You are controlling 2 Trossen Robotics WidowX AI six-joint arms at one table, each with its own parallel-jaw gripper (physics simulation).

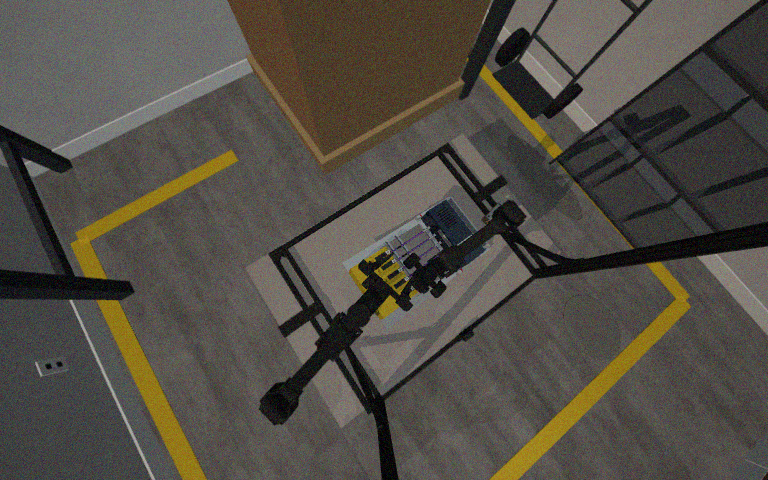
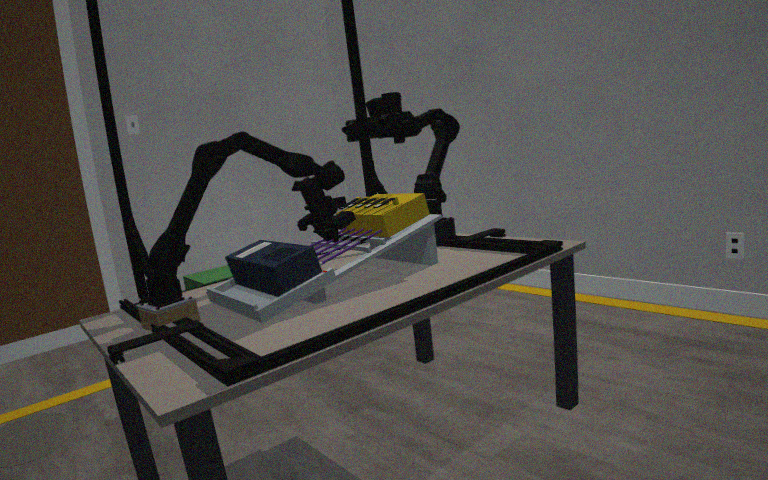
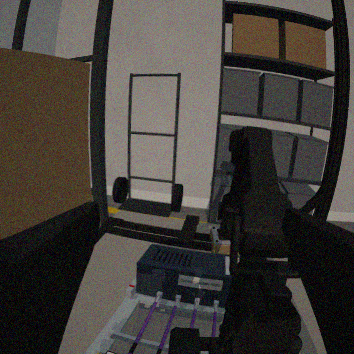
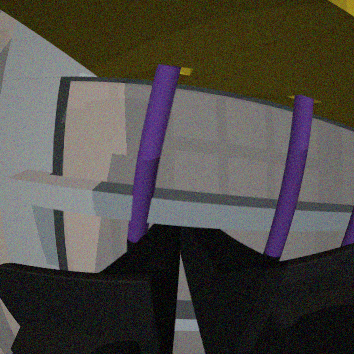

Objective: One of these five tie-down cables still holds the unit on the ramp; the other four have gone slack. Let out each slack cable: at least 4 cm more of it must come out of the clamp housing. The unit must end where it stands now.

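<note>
A dark blue unit (image 1: 449,221) (image 2: 273,264) (image 3: 175,267) sits at the low end of a grey ramp (image 2: 415,248). Purple tie-down cables (image 1: 415,238) (image 2: 344,243) (image 3: 147,317) (image 4: 151,151) run up from it into the yellow clamp housing (image 1: 387,307) (image 2: 396,214) (image 4: 211,42). My right gripper (image 1: 415,271) (image 2: 332,229) (image 4: 177,216) is shut and empty. Its tips are down at the cables just below the housing, between two of them. My left gripper (image 1: 389,281) (image 2: 355,129) (image 3: 195,216) is open and empty, high above the housing.
A black frame (image 1: 358,205) (image 2: 430,300) runs round the table top. A green block (image 2: 206,276) lies behind the unit. A black pole (image 2: 358,95) rises behind the ramp. A big cardboard box (image 1: 358,71) (image 3: 42,140), a hand truck (image 1: 530,90) (image 3: 152,140) and a shelf rack (image 3: 225,105) stand beyond the table.
</note>
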